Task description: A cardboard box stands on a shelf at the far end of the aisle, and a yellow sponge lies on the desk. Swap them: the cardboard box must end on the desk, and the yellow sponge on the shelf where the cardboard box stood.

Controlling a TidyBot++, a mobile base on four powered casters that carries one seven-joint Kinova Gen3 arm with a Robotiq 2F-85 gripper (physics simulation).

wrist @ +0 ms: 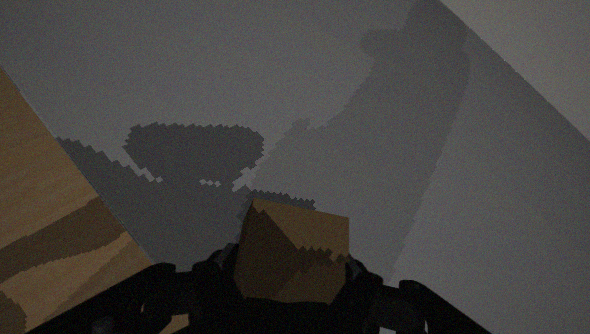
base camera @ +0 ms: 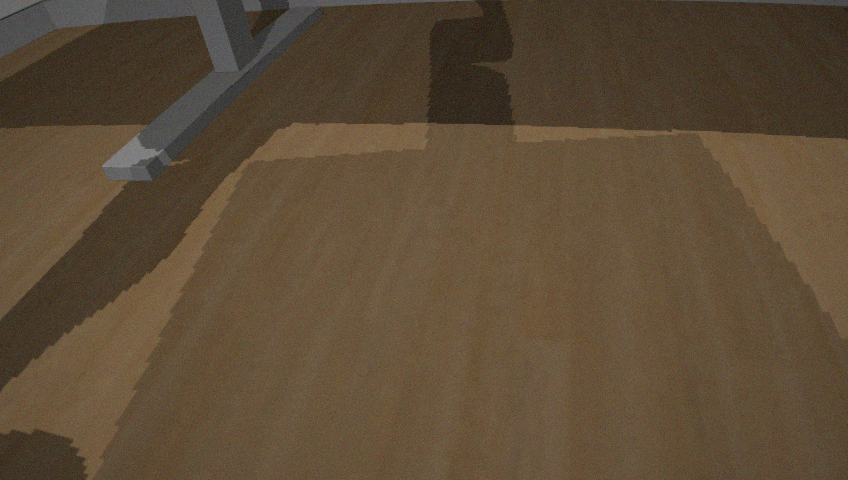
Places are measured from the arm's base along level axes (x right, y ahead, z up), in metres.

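Pixels of known places: gripper, fingertip midpoint: (wrist: 287, 261).
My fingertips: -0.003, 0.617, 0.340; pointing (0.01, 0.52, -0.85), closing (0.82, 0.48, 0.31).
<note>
Behind a point stands the place of what it marks, as x, y, z.
The brown cardboard box (wrist: 300, 227) {-0.015, 0.627, 0.375} is between the fingers of my gripper (wrist: 287, 261) {-0.003, 0.617, 0.340}, which is shut on it at the bottom middle of the wrist view. The grey desk top (wrist: 320, 75) {-0.084, 0.814, 0.323} fills most of that view behind the box, with dark shadows of the arm on it. The box is over the desk; how much gap is under it I cannot tell. The desk's grey leg and foot (base camera: 196, 98) show at the upper left of the base view. The yellow sponge and the shelf do not show in either view.
The desk's edge runs diagonally at the left of the wrist view, with the wooden floor (wrist: 40, 165) {-0.671, 0.551, -0.396} (base camera: 464, 267) {0.000, 0.462, -0.397} beyond it. A pale wall (wrist: 550, 45) {0.235, 1.339, 0.384} borders the desk at the upper right. Shadows fall across the floor in the base view.
</note>
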